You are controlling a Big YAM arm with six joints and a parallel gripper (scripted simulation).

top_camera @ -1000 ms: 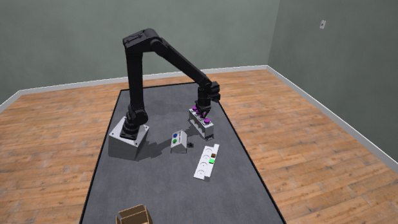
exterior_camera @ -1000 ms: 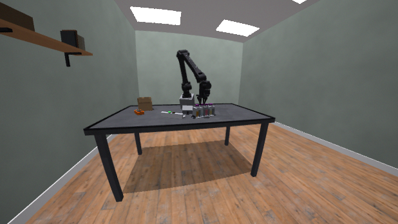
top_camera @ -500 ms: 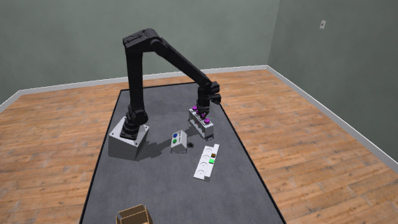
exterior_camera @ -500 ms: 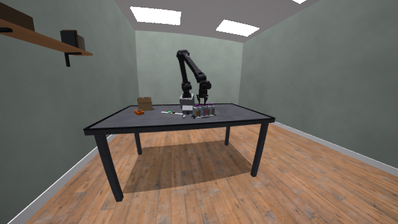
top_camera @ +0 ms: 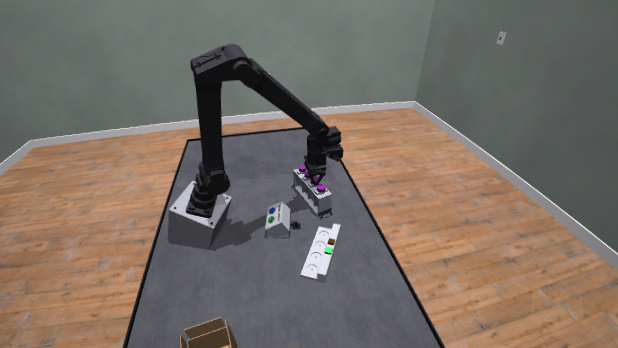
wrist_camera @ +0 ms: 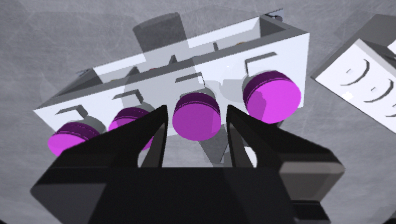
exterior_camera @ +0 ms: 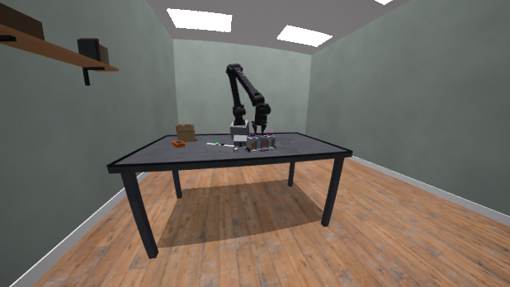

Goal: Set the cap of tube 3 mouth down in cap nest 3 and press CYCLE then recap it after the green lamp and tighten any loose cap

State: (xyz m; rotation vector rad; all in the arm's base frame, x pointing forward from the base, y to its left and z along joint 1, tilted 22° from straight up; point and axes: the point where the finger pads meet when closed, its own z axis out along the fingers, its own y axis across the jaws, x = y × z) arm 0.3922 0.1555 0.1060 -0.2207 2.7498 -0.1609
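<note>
The cap is right at my hand. Also, from my hand: blue key 170 mm behind, 110 mm to the right, 50 mm below; key housing 160 mm behind, 130 mm to the right, 70 mm below; green key 170 mm behind, 150 mm to the right, 50 mm below.
</note>
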